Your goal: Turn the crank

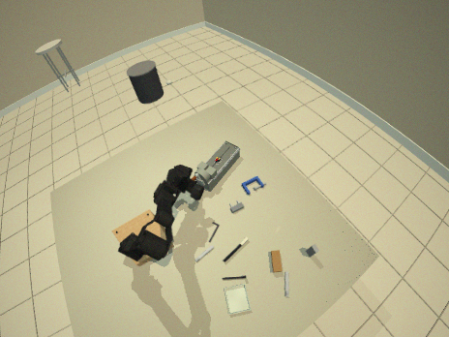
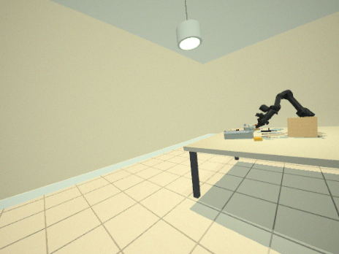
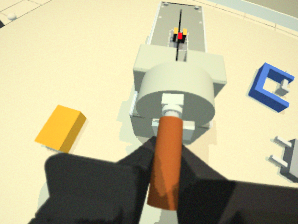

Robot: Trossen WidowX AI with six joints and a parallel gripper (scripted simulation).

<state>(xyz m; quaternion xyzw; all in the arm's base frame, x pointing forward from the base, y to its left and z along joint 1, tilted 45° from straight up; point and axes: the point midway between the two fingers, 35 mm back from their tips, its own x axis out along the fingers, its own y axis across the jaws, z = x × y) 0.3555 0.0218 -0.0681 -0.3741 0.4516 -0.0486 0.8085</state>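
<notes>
Now: the orange block 2 cm behind my gripper tip, 14 cm to the left of it and 8 cm below it. From my gripper tip the other things lie so: red pointer: 15 cm ahead, 3 cm to the left, 1 cm below; grey clamp: 8 cm ahead, 19 cm to the right, 8 cm below; brown crank handle: 2 cm behind, 3 cm above.
</notes>
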